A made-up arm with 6 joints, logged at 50 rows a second.
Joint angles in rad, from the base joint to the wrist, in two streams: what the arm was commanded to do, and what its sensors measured. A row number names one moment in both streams.
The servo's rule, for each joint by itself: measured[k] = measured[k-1] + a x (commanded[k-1-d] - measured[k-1]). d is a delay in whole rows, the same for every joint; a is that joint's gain. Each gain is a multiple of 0.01, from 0.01 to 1. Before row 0 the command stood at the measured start. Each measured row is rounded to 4 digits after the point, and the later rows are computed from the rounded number. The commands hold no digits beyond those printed.
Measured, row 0: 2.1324, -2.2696, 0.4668, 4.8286, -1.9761, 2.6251
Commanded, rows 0 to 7: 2.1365, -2.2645, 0.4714, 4.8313, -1.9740, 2.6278; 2.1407, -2.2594, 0.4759, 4.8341, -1.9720, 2.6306; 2.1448, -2.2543, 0.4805, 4.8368, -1.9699, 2.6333; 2.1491, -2.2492, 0.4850, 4.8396, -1.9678, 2.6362; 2.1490, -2.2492, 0.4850, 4.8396, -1.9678, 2.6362; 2.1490, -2.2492, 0.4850, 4.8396, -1.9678, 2.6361; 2.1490, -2.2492, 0.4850, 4.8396, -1.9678, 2.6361; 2.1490, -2.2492, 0.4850, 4.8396, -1.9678, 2.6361
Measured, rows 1 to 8: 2.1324, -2.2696, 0.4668, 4.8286, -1.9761, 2.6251; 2.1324, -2.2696, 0.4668, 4.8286, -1.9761, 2.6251; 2.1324, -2.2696, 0.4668, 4.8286, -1.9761, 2.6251; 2.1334, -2.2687, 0.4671, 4.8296, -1.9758, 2.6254; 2.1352, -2.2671, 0.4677, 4.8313, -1.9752, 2.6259; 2.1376, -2.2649, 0.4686, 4.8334, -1.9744, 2.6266; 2.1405, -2.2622, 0.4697, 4.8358, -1.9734, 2.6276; 2.1426, -2.2600, 0.4708, 4.8372, -1.9726, 2.6285
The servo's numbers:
d 3
a 0.25 0.17 0.07 0.38 0.15 0.10

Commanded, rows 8 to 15: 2.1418, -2.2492, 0.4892, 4.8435, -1.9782, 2.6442; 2.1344, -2.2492, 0.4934, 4.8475, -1.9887, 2.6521; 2.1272, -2.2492, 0.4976, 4.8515, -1.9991, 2.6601; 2.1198, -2.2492, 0.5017, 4.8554, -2.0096, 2.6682; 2.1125, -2.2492, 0.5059, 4.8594, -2.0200, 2.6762; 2.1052, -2.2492, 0.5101, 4.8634, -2.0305, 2.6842; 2.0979, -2.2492, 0.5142, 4.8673, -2.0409, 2.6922; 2.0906, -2.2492, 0.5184, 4.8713, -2.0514, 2.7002
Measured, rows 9 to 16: 2.1442, -2.2582, 0.4718, 4.8381, -1.9719, 2.6293; 2.1454, -2.2567, 0.4727, 4.8387, -1.9713, 2.6300; 2.1463, -2.2554, 0.4736, 4.8390, -1.9708, 2.6306; 2.1452, -2.2543, 0.4747, 4.8407, -1.9719, 2.6320; 2.1425, -2.2534, 0.4760, 4.8433, -1.9744, 2.6340; 2.1387, -2.2527, 0.4775, 4.8464, -1.9781, 2.6366; 2.1340, -2.2521, 0.4792, 4.8498, -1.9828, 2.6398; 2.1286, -2.2516, 0.4811, 4.8534, -1.9884, 2.6434
